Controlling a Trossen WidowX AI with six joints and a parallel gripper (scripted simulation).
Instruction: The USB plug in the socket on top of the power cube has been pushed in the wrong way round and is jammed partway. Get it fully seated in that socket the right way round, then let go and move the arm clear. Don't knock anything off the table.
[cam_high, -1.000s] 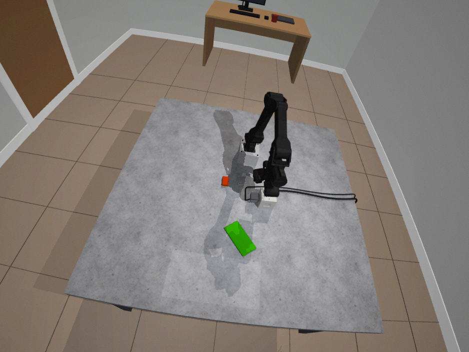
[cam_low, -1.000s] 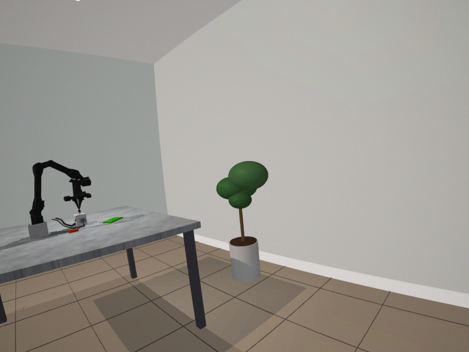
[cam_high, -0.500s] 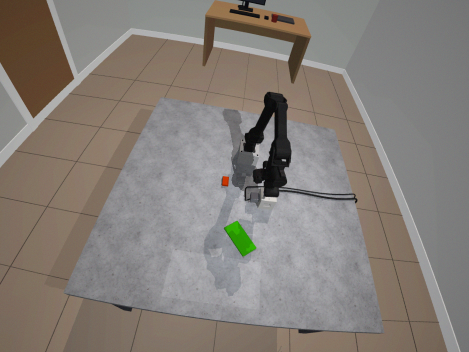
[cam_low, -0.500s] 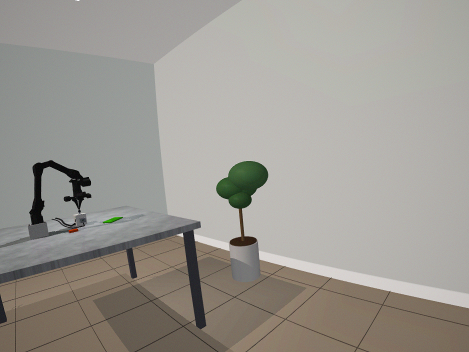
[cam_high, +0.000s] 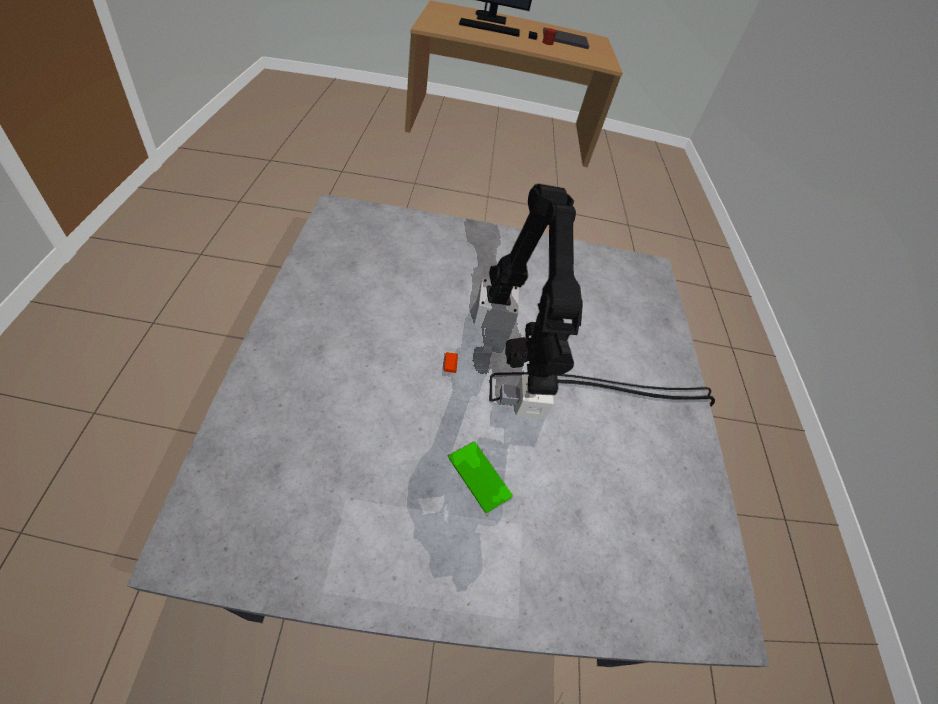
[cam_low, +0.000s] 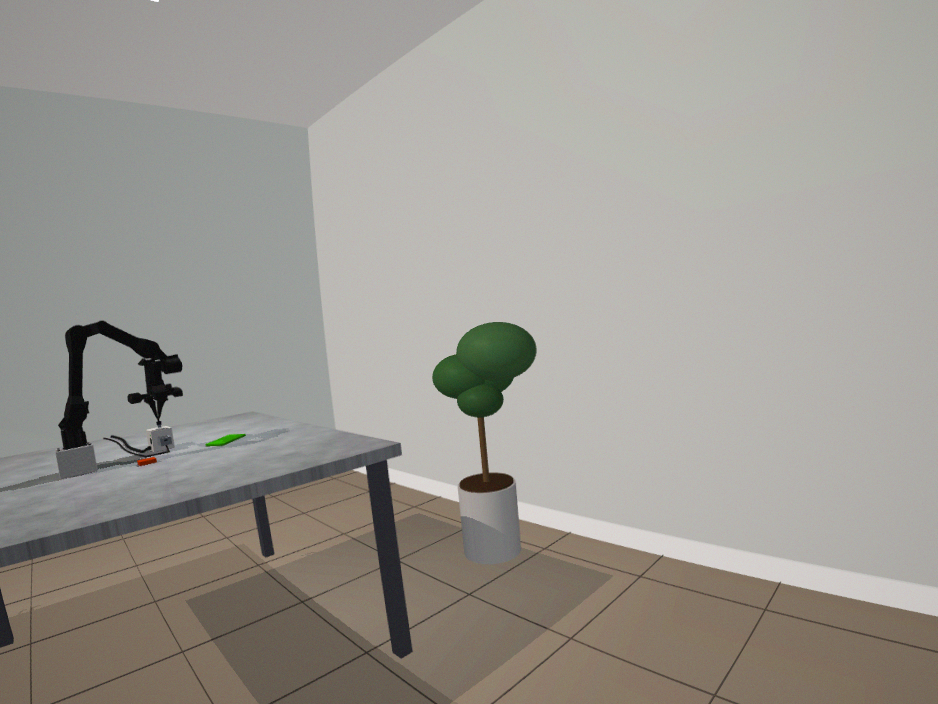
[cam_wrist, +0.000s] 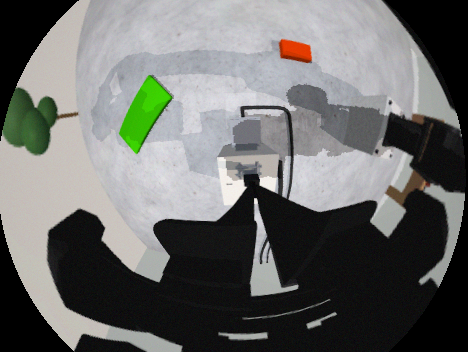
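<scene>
Right now the USB plug is 10 mm below my gripper tip. Round my gripper tip: green slab: 200 mm ahead, 130 mm to the right, 110 mm below; then small orange block: 180 mm to the right, 120 mm behind, 110 mm below.
</scene>
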